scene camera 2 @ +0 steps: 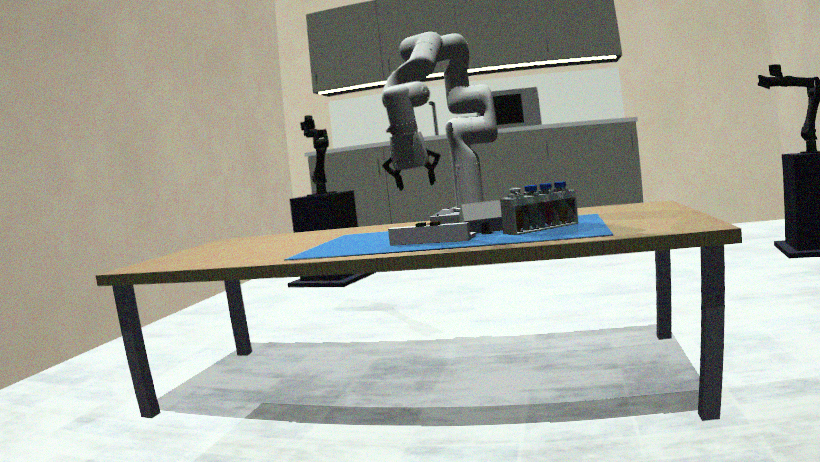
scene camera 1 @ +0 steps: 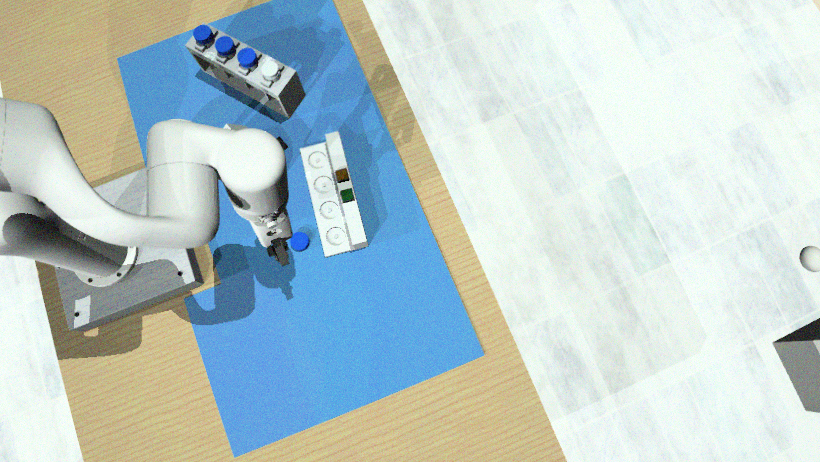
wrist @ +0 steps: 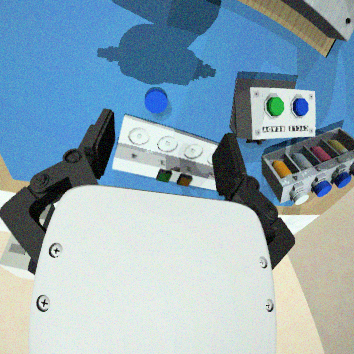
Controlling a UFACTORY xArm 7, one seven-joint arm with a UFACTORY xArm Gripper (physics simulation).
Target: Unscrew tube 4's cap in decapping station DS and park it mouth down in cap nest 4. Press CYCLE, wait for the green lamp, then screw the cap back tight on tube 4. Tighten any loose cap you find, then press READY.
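Frame: origin at the arm's base, x ahead, y left, z up, level; centimetres.
Seen in the pictures: gripper, fingertip midpoint: (scene camera 2: 417, 186) (wrist: 168, 133); arm's base, link origin: (scene camera 1: 106, 253).
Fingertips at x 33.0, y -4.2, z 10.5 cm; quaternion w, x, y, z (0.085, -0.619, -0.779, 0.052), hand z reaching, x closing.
Note:
Pixels of each thing's middle, then the offset from my fingertips to it. "spot": a spot on its surface instead. Level surfaces: height alone.
- loose blue cap, body centre: (wrist: 155, 100) (scene camera 1: 300, 241) dz -13.8, dx +2.4, dy -0.1 cm
- white nest strip, surface spot: (wrist: 135, 159) (scene camera 1: 347, 226) spot: dz -10.5, dx +11.9, dy +0.0 cm
- green lamp, body centre: (wrist: 163, 177) (scene camera 1: 347, 194) dz -9.1, dx +12.9, dy +5.5 cm
- tube rack, surface spot: (scene camera 1: 295, 95) (scene camera 2: 509, 220) spot: dz -10.6, dx +6.3, dy +28.1 cm
- whitish top, surface height: dz -2.6 cm
- button box, body centre: (wrist: 274, 113) (scene camera 2: 481, 216) dz -10.3, dx -5.1, dy +16.7 cm
- green button, body centre: (wrist: 274, 106) dz -8.1, dx -5.9, dy +13.7 cm
- blue button, body centre: (wrist: 299, 106) dz -8.1, dx -8.1, dy +17.6 cm
- amber lamp, body centre: (wrist: 184, 181) (scene camera 1: 342, 174) dz -9.1, dx +12.6, dy +9.5 cm
- blue mat, surface height: dz -14.5 cm
- wooden table, surface height: dz -14.7 cm
My gripper (scene camera 1: 280, 253) (scene camera 2: 415, 182) (wrist: 168, 133) is open and empty, high above the mat. A loose blue cap (scene camera 1: 299, 241) (wrist: 156, 100) lies on the mat beside the white nest strip (scene camera 1: 355, 224) (scene camera 2: 427, 234) (wrist: 135, 159); its mouth is hidden. The round nests that show look empty; the gripper hides part of the strip in the wrist view. The green lamp (scene camera 1: 347, 195) (wrist: 163, 175) looks dark. The tube rack (scene camera 1: 295, 95) (scene camera 2: 510, 215) (wrist: 275, 186) holds tubes with three blue caps and a whitish top (scene camera 1: 270, 70) (wrist: 300, 198) at one end. Cap tightness cannot be told.
A button box (scene camera 2: 482, 210) (wrist: 287, 121) with a green button (wrist: 275, 106) and a blue button (wrist: 300, 107) stands between the rack and the strip; its labels are blurred. An amber lamp (scene camera 1: 342, 175) (wrist: 184, 179) sits beside the green one. The blue mat (scene camera 1: 344, 321) lies on the wooden table (scene camera 1: 143, 401).

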